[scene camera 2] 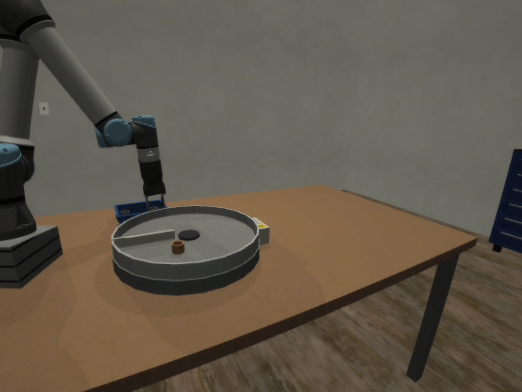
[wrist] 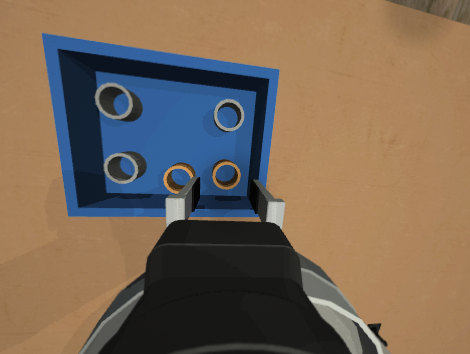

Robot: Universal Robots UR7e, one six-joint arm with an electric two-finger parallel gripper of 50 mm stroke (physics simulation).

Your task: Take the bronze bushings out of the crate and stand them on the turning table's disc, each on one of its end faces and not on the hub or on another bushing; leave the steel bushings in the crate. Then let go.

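Places are measured from the arm's base along level axes (x ahead, y right, z down), in millimetres.
Pixels of known places: gripper, fingertip midpoint: (scene camera 2: 156, 207) (wrist: 225, 188); arm's base, origin of the base link: (scene camera 2: 2, 233).
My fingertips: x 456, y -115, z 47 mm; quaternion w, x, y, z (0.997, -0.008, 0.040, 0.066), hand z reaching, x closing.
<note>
For each thing: its top centre in the pictures, then the offset to it from my fingertips. "*": a spot on its surface instead. Level surfaces: height alone.
- blue crate, middle of its top: (wrist: 173, 143) (scene camera 2: 141, 207) dx -44, dy -48, dz +3 mm
- left bronze bushing, middle of its top: (wrist: 178, 180) dx -48, dy -8, dz +23 mm
- right bronze bushing, middle of its top: (wrist: 226, 175) dx +4, dy -8, dz +23 mm
- turning table's grey disc, middle of its top: (scene camera 2: 188, 233) dx -13, dy +310, dz -8 mm
- dark hub, middle of its top: (scene camera 2: 188, 233) dx -13, dy +310, dz -8 mm
- pale straight bar, surface spot: (scene camera 2: 150, 237) * dx -122, dy +293, dz -18 mm
- light box with a yellow label, middle of its top: (scene camera 2: 257, 223) dx +216, dy +355, dz -5 mm
- wooden table, its level: dz +53 mm
The blue crate (scene camera 2: 120, 216) (wrist: 175, 59) holds three grey steel bushings (wrist: 136, 107) (wrist: 141, 168) (wrist: 216, 116) and two bronze bushings, all upright. The left bronze bushing (wrist: 165, 179) is partly covered by the left finger in the wrist view. The right bronze bushing (wrist: 214, 176) shows between the lines of the fingers, just beyond their tips. My gripper (scene camera 2: 155, 206) (wrist: 225, 188) is open and empty, over the crate's near right part. Another bronze bushing (scene camera 2: 178, 249) stands upright on the turning table's grey disc (scene camera 2: 215, 242), in front of the dark hub (scene camera 2: 189, 234).
A tall round wall (scene camera 2: 185, 270) surrounds the disc. A pale straight bar (scene camera 2: 150, 237) reaches from its left side towards the hub. A light box with a yellow label (scene camera 2: 264, 235) is at the turning table's right side. The wooden table (scene camera 2: 325, 260) carries all of this.
</note>
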